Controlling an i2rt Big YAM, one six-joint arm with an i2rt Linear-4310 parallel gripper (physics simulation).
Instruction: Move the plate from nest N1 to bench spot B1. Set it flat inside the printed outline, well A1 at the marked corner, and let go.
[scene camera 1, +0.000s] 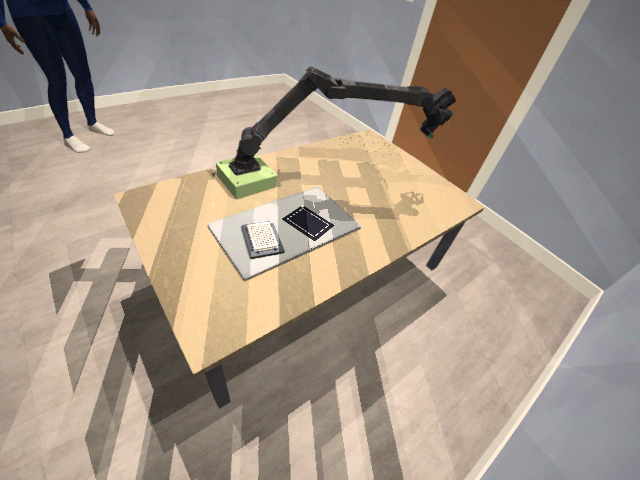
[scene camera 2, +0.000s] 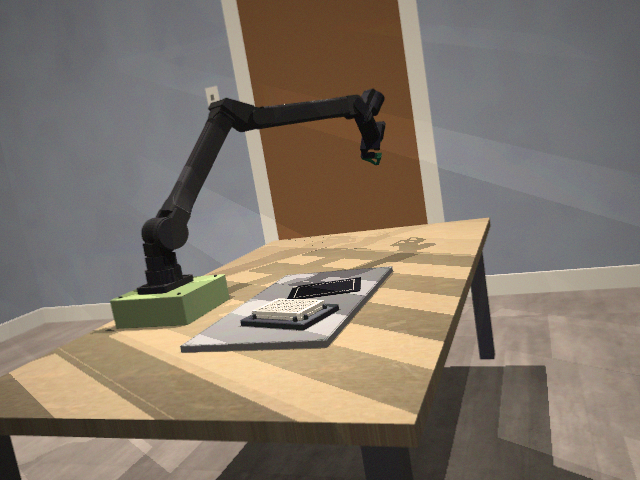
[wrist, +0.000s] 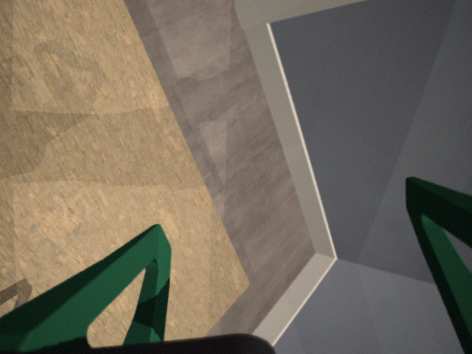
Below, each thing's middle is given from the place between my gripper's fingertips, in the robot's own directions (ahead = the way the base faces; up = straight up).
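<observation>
Dark grey block with pegs (scene camera 2: 328, 309): 920 mm to the right of my hand, 40 mm ahead of it, 270 mm below it. White well plate (scene camera 2: 283, 309): 260 mm below my hand, likewise 920 mm to the right of it and 40 mm ahead of it. As for the black pad with white printed outline (scene camera 2: 347, 285), my hand is 30 mm short of it, 710 mm to the left of it and 280 mm above it.
</observation>
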